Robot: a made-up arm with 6 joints.
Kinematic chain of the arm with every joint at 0, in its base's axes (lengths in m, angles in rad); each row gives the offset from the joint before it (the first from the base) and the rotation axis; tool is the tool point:
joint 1: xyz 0 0 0.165 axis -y
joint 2: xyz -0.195 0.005 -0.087 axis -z
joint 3: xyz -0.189 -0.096 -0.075 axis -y
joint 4: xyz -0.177 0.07 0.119 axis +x
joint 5: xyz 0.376 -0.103 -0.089 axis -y
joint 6: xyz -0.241 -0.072 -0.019 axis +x
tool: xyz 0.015 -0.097 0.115
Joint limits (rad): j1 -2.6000..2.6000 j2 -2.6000..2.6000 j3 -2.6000..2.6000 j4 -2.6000..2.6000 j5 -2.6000..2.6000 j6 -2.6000..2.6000
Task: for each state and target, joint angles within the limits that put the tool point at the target. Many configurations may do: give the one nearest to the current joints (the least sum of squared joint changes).
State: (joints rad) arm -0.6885 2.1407 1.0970 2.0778 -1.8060 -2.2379
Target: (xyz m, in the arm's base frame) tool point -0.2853 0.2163 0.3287
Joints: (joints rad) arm -0.4154 1.6854 1.2809 1.8074 -1.6661 -2.3705
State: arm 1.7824 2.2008 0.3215 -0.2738 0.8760 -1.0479
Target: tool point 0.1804 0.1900 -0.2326
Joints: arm 1.4052 1.8320 0.4821 -0.2935 1.2159 -1.1239
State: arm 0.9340 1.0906 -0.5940 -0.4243 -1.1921 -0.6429
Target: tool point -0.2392 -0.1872 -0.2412
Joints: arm 0.7557 1.5300 -0.7429 0.0286 -1.2962 -0.2921
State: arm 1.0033 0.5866 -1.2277 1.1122 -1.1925 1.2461
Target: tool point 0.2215 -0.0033 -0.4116
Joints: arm 1.5131 0.6373 -1.0815 1.1781 -1.1854 1.3365
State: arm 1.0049 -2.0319 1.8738 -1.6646 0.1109 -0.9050
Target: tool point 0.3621 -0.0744 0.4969
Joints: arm 1.6276 -2.6000 2.1023 -1.5733 0.7932 -0.2742
